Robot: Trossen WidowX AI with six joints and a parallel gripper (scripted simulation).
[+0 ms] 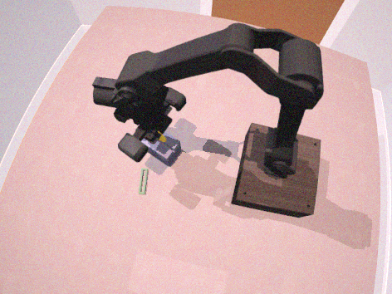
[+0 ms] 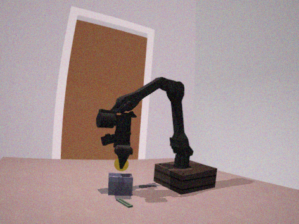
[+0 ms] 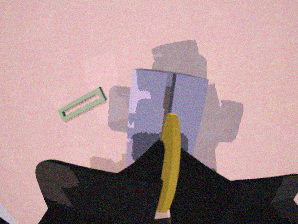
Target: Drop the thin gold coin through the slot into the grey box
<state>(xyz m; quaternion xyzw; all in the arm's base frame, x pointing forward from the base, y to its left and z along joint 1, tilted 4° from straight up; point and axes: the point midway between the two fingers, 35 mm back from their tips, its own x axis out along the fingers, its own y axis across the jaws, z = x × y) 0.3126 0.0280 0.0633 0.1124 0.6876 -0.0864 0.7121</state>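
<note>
Now: gripper tip 2 cm below the coin.
</note>
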